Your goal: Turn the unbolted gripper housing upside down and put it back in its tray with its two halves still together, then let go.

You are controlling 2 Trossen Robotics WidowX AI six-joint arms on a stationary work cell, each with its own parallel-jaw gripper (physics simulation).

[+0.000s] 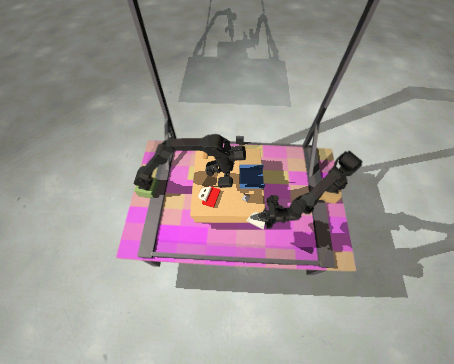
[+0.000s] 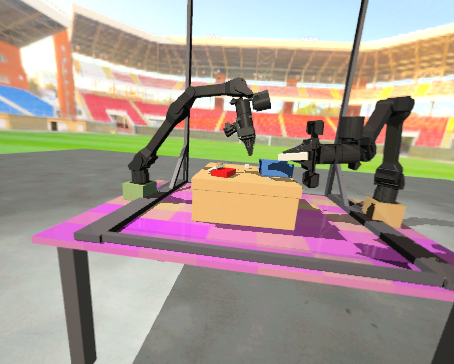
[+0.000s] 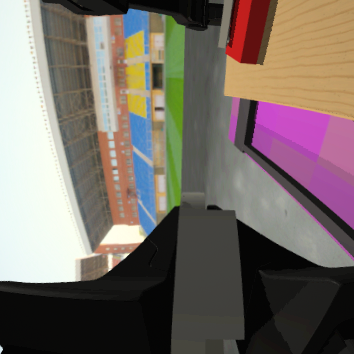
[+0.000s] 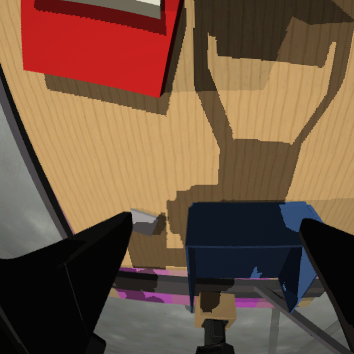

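Where they show: left gripper, between the fingertips: point(image 1: 249, 218) point(image 2: 282, 155) point(image 3: 194, 213); right gripper, between the fingertips: point(image 1: 231, 178) point(image 2: 250, 155) point(image 4: 217, 223); left arm's base, origin of its link: point(image 1: 332, 187) point(image 2: 384, 200) point(image 4: 214, 322); right arm's base, origin of its link: point(image 1: 145, 184) point(image 2: 140, 182).
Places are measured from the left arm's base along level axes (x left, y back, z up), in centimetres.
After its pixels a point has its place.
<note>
A red block with a white half that has two dark holes point(image 1: 211, 196) {x 20.6, y -62.7, z 9.1 cm} point(image 2: 223, 172) {x 25.1, y -61.9, z 8.8 cm} point(image 3: 246, 31) {x 22.2, y -60.2, z 9.0 cm} point(image 4: 95, 46) {x 20.0, y -62.0, z 9.1 cm} lies on the left part of the wooden block point(image 1: 225, 211) {x 26.3, y -54.8, z 7.1 cm} point(image 2: 243, 206) {x 26.4, y -53.8, z -1.9 cm} point(image 3: 309, 53) {x 23.8, y -51.6, z 7.1 cm} point(image 4: 105, 140) {x 20.7, y -55.0, z 7.1 cm}. A blue open box point(image 1: 251, 175) {x 4.8, y -45.0, z 7.9 cm} point(image 2: 276, 167) {x 12.2, y -44.3, z 10.7 cm} point(image 4: 242, 228) {x 8.8, y -50.6, z 10.7 cm} stands on the block's far right. My right gripper point(image 1: 218, 174) point(image 2: 249, 149) {x 11.9, y -54.6, z 14.5 cm} point(image 4: 217, 223) {x 11.9, y -54.6, z 14.5 cm} is open and empty, pointing down high above the block between the two. My left gripper point(image 1: 262, 219) point(image 2: 288, 153) {x 31.3, y -43.3, z 17.0 cm} is shut on a flat grey-white slab point(image 1: 256, 221) {x 32.6, y -40.5, z 17.9 cm} point(image 2: 293, 156) {x 34.0, y -40.6, z 17.0 cm} point(image 3: 207, 274) {x 29.1, y -38.9, z 17.6 cm}, held level off the block's front right corner.
A small grey piece point(image 1: 246, 197) {x 17.5, y -45.9, z 7.5 cm} point(image 4: 144, 222) {x 17.4, y -46.3, z 7.4 cm} lies on the wooden block in front of the blue box. A dark metal frame point(image 1: 150, 224) point(image 2: 225, 249) runs around the pink checkered table point(image 1: 233, 238) {x 34.4, y -49.2, z -8.9 cm} point(image 2: 327, 245) {x 30.2, y -26.8, z -9.0 cm}, with tall posts at the back.
</note>
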